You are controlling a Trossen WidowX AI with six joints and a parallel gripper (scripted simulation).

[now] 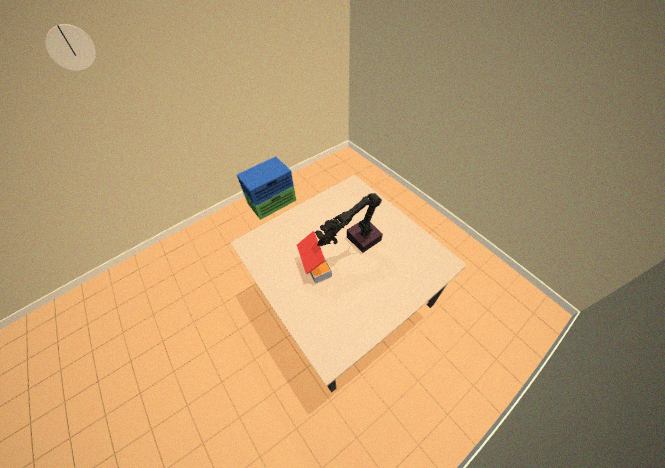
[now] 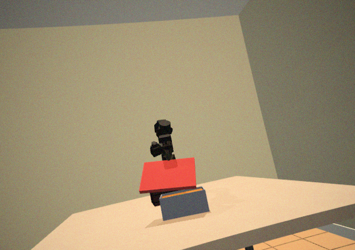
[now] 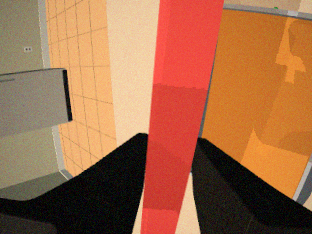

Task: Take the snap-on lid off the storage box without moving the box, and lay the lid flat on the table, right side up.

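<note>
The red lid is 60 mm ahead of my gripper tip, 20 mm to the right of it and 50 mm below it. From my gripper tip the other things lie so: grey-blue box (40 mm ahead, 30 mm to the left, 190 mm below).
</note>
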